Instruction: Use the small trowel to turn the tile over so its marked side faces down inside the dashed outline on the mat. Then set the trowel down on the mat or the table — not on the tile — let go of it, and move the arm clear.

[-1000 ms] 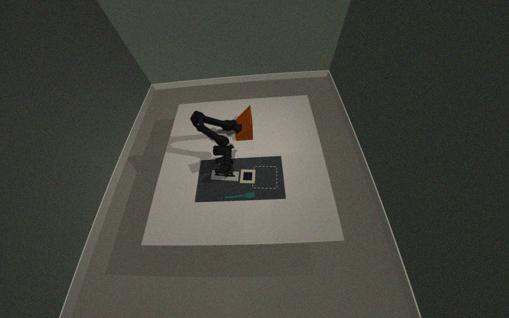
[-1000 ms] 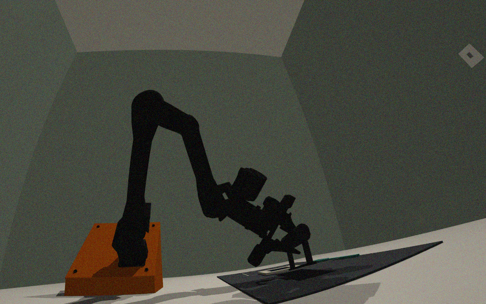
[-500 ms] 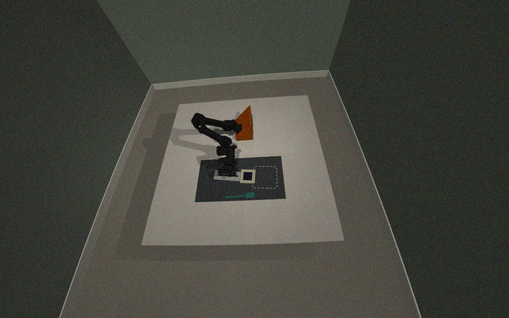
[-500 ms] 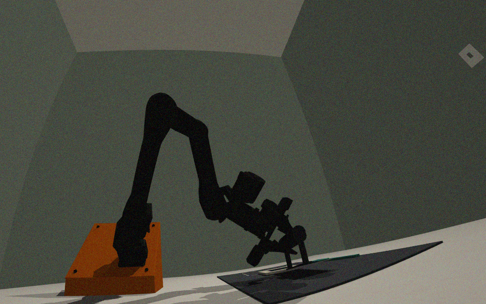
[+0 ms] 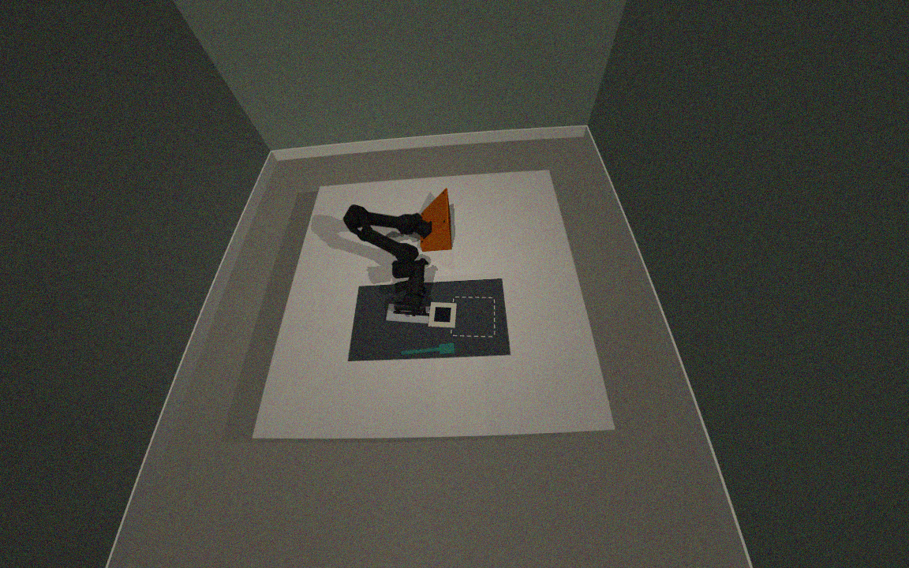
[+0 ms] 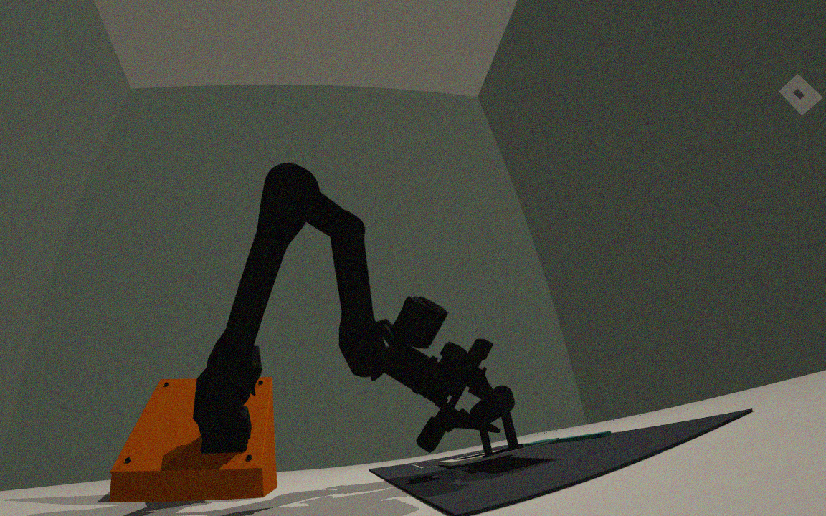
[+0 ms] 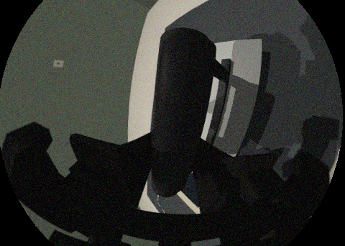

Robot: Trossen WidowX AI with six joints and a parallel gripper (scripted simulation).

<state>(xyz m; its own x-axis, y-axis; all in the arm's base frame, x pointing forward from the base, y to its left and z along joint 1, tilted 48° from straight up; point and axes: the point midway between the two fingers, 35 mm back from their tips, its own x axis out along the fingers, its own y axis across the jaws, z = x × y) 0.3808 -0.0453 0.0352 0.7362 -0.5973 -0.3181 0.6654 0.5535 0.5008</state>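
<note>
The white tile is 110 mm to the left of my gripper tip, 50 mm below it and 10 mm behind it. Round my gripper tip: black-handled float 20 mm behind, 10 mm below; then green trowel 130 mm ahead, 70 mm to the left, 50 mm below.
</note>
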